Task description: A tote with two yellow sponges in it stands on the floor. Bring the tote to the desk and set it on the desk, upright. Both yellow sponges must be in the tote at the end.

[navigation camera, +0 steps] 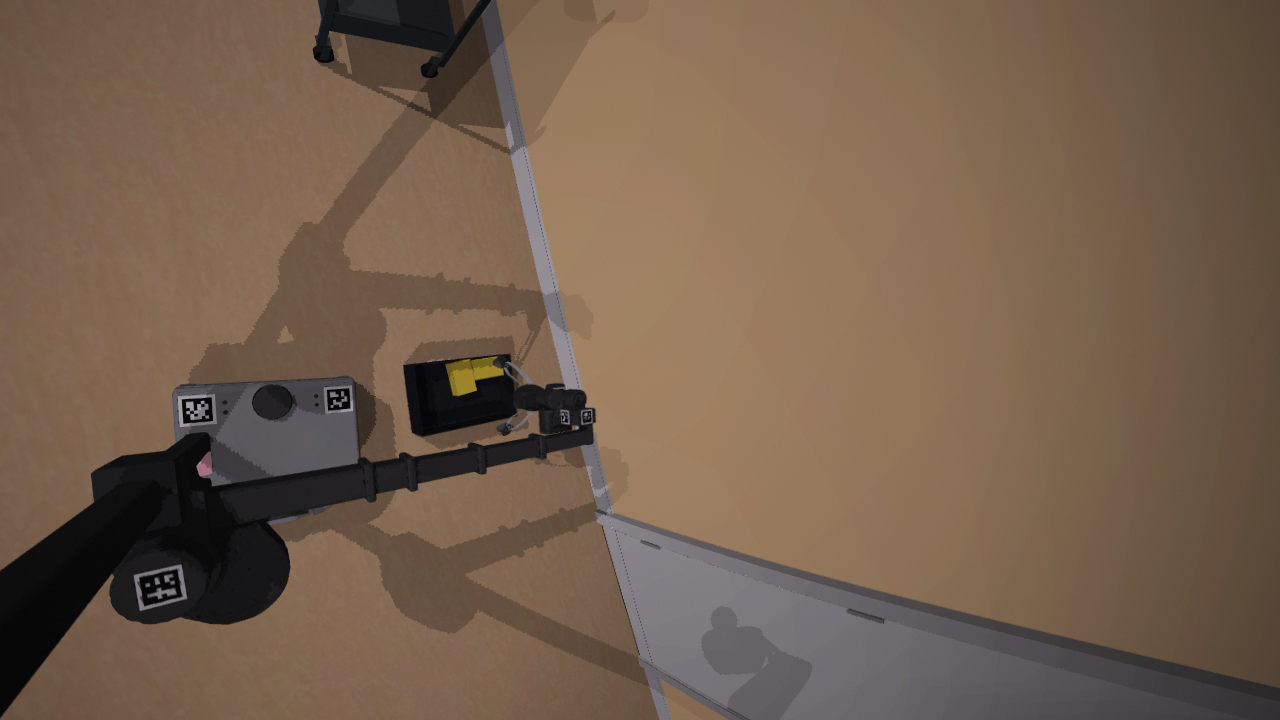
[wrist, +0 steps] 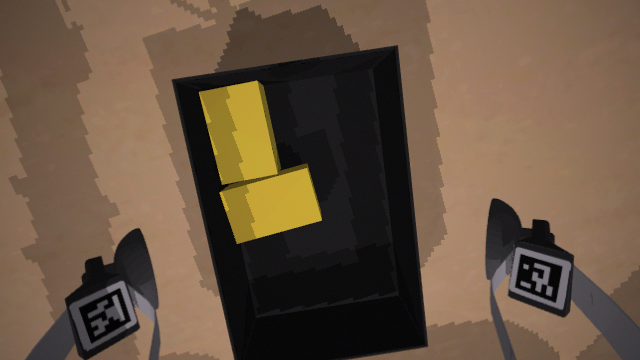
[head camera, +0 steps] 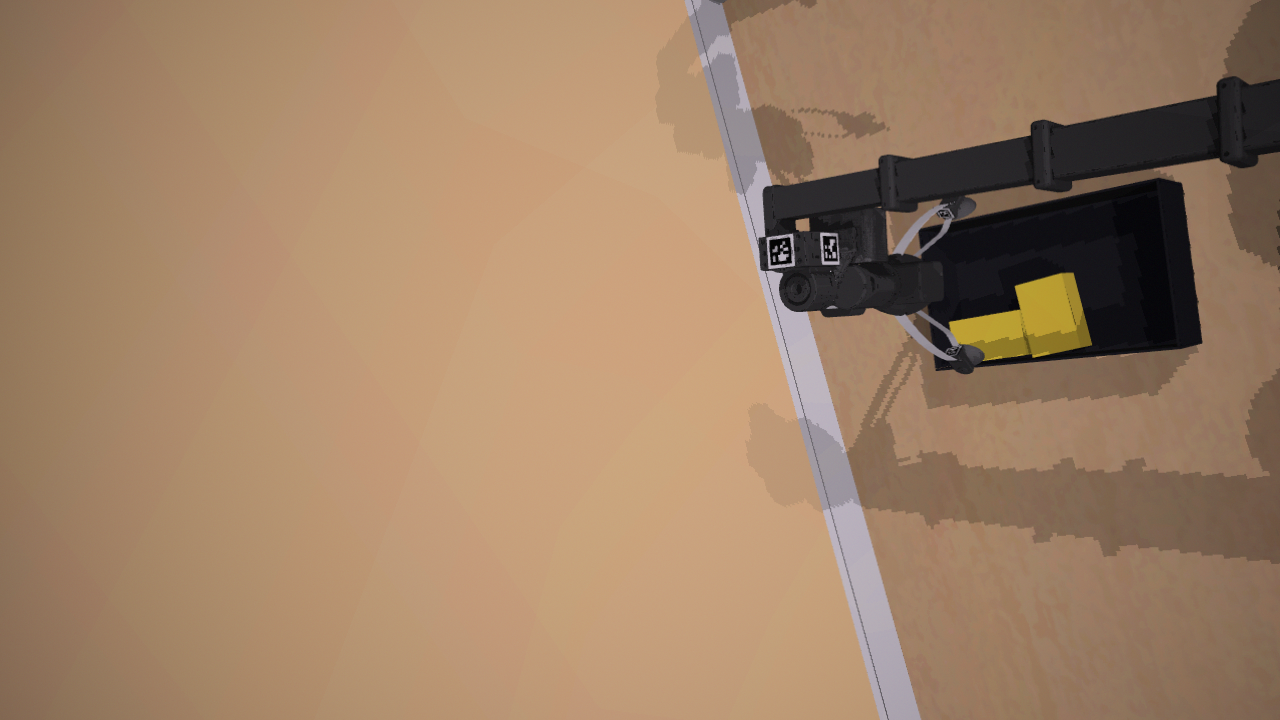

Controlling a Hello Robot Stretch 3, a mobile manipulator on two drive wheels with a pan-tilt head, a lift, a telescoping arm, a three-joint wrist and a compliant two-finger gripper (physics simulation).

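Places are measured from the robot's base along level axes (x ahead, y left, z up), in centimetres.
Pixels of known places: gripper, between the fingertips: (navigation camera: 498, 395) (wrist: 319, 241) (head camera: 968, 281); robot's base, origin of its link: (navigation camera: 272, 400).
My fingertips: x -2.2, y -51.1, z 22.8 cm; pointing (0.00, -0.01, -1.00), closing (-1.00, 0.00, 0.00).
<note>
For each thing: its top centre in the pictures, then the offset to it from my fingertips. "*": a spot on its surface instead.
- black tote, centre of its top: (wrist: 311, 225) (head camera: 1036, 283) (navigation camera: 469, 392) dx +0.7, dy +3.2, dz -12.7 cm
- dark wheeled cart, a spot on its surface: (navigation camera: 393, 31) * dx +98.5, dy +27.9, dz -5.1 cm
The black tote (head camera: 1186, 268) (navigation camera: 414, 402) (wrist: 400, 200) stands upright on the floor near the wall. One yellow sponge (head camera: 984, 331) (navigation camera: 486, 367) (wrist: 237, 132) lies in its corner at the wall end. The other yellow sponge (head camera: 1051, 308) (navigation camera: 461, 377) (wrist: 270, 205) lies crosswise beside it, nearer the tote's middle. My gripper (head camera: 962, 282) (navigation camera: 503, 395) (wrist: 319, 241) is open and empty, above the tote. In the wrist view its fingers appear left and right of the tote's long sides. Its exact height above the rim is hard to tell. The desk cannot be made out.
My extended arm (head camera: 966, 170) (navigation camera: 447, 465) runs beside the tote from my base (navigation camera: 268, 438). A pale baseboard (head camera: 823, 402) (navigation camera: 541, 232) edges the wall close to my wrist. A dark wheeled cart (navigation camera: 393, 31) stands at the top. A grey panel (navigation camera: 662, 586) is at the lower right.
</note>
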